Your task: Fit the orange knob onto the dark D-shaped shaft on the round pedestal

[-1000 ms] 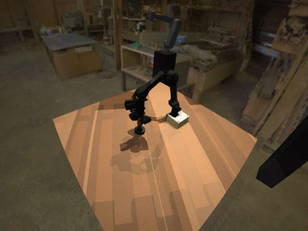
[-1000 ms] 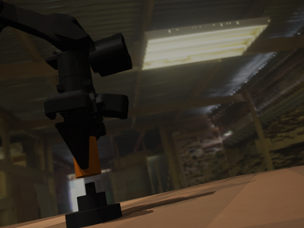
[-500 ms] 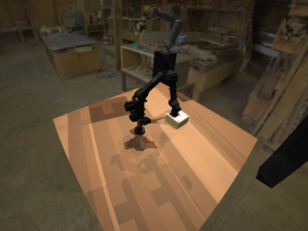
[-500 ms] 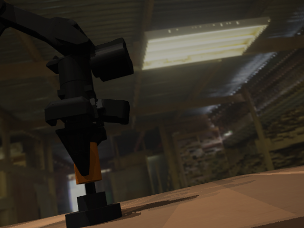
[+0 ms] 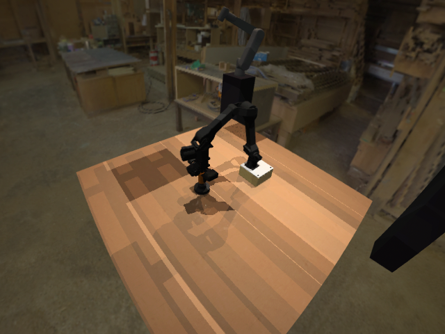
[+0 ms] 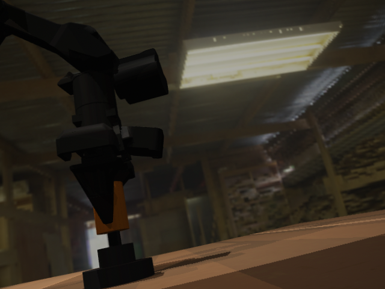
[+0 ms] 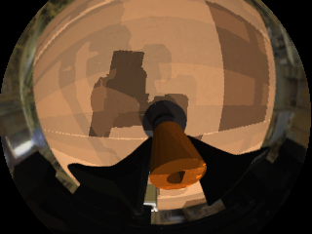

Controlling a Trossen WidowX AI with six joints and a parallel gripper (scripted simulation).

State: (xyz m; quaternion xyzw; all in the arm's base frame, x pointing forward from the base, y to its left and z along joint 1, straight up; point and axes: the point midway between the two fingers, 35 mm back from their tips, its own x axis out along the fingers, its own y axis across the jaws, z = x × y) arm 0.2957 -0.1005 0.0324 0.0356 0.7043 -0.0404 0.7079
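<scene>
The orange knob is 2 cm above my gripper tip. The rest, counted from my gripper tip: pedestal 4 cm below.
</scene>
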